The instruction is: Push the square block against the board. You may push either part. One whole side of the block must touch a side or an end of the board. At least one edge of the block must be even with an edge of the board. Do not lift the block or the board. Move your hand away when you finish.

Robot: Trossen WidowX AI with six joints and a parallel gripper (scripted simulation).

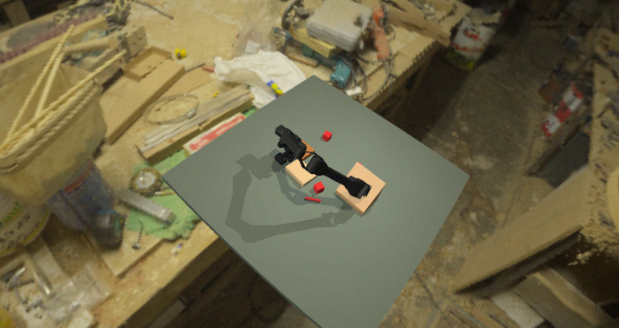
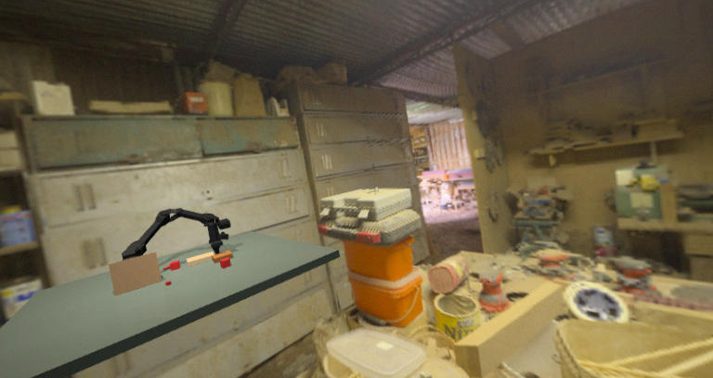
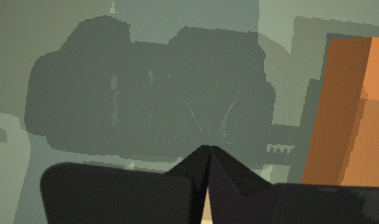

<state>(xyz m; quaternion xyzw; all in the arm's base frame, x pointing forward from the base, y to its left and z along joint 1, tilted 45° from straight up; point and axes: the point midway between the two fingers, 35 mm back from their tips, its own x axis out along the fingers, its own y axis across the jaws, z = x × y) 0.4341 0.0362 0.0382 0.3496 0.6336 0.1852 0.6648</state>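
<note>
Now: the light tan board 9 cm behind my gripper tip, 2 cm to the left of it and 1 cm above it. Also, from my gripper tip: square block (11 cm to the right, 1 cm behind, 1 cm above); then red stick (24 cm behind, 12 cm to the left).
</note>
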